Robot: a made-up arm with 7 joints.
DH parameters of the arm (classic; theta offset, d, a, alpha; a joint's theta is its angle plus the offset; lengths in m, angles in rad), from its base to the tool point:
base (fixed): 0 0.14 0 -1.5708
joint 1: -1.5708 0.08 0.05 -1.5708
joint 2: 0 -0.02 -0.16 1.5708
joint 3: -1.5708 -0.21 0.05 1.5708
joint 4: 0 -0.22 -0.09 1.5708
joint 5: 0 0.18 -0.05 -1.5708
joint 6: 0 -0.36 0.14 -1.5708
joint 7: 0 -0.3 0.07 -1.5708
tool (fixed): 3.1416 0.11 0 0
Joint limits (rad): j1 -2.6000..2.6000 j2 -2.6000..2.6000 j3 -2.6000..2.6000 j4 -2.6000..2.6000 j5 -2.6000..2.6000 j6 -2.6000..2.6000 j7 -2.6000..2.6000
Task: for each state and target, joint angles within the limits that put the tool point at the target. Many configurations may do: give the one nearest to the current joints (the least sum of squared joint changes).
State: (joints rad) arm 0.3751 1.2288 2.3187 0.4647 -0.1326 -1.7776 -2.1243
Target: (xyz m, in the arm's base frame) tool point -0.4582 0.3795 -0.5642
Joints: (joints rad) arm 0.5556 1.1549 2.4186 0.4165 -0.2531 -1.8162 -2.1469
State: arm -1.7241 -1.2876 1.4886 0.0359 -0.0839 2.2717 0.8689
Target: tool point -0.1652 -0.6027 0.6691
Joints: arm -1.6502 -1.3370 2.0664 0.2631 -0.5922 1.9841 0.8365
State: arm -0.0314 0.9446 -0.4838 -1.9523 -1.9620 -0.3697 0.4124
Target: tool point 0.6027 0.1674 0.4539
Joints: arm -0.2144 1.0084 0.2019 -1.2340 -1.4867 -0.3231 0.2464
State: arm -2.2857 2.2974 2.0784 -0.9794 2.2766 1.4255 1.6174
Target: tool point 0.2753 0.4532 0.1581
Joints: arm -2.3935 2.4292 2.1177 -0.9415 2.0617 1.4964 1.6525
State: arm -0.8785 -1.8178 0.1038 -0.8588 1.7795 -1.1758 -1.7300
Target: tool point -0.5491 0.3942 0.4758
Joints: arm -1.3539 -1.5964 -0.2710 -1.2559 1.8690 -1.1613 -2.0728
